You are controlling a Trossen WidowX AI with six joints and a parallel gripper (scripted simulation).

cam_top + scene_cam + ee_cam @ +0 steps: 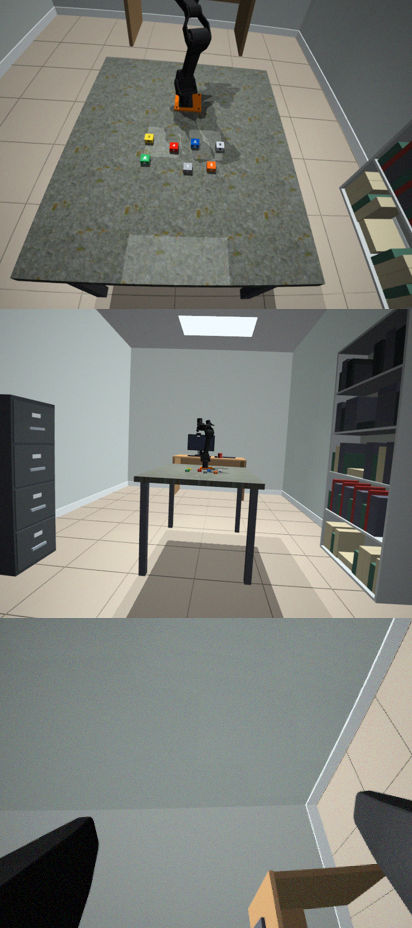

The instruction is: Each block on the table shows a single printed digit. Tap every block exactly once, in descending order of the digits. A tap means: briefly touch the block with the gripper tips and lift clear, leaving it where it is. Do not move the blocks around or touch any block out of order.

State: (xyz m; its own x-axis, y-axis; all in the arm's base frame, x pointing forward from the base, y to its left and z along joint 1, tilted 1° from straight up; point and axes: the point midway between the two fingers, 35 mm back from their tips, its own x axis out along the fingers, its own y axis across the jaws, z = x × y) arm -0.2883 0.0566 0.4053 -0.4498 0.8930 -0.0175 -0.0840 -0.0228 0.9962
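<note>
My gripper tip is now 620 mm short of the green block, 410 mm above it and 240 mm to the left of it. Round my gripper tip: white block 560 mm ahead, 410 mm below, 50 mm to the left; yellow block 520 mm ahead, 410 mm below, 240 mm to the right; blue block 540 mm ahead, 410 mm below, 50 mm to the right.
</note>
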